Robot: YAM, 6 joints.
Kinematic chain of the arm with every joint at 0, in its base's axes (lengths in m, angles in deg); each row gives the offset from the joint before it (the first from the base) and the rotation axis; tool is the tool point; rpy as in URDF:
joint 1: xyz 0 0 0.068 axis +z
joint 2: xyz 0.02 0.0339 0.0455 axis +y
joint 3: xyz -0.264 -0.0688 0 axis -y
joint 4: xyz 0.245 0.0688 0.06 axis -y
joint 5: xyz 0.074 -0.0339 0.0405 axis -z
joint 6: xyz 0.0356 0 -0.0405 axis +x
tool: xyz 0 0 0 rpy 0 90 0
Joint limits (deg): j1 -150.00..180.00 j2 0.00..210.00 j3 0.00..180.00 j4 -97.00..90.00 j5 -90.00..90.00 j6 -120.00..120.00
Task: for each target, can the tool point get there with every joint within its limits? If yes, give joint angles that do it. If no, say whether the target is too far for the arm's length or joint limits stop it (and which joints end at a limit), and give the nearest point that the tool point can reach.
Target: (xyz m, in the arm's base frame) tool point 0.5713 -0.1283 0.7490
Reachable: no: too far | nearest point 0.4255 -0.0955 0.5810 | short by 0.225 m
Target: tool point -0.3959 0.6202 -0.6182
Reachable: no: too far | nearest point -0.2565 0.4019 -0.2994 | short by 0.411 m
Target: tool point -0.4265 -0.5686 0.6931
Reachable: no: too far | nearest point -0.2997 -0.3995 0.5158 | short by 0.276 m
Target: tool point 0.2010 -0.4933 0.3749
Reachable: yes | joints -64.54 142.84 160.85 -37.56 59.09 15.92
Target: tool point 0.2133 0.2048 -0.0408
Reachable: yes | joints 41.06 150.21 76.98 -66.96 -23.74 14.98
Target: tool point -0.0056 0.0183 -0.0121
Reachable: yes | joints 129.89 162.80 23.74 -42.08 12.00 25.78
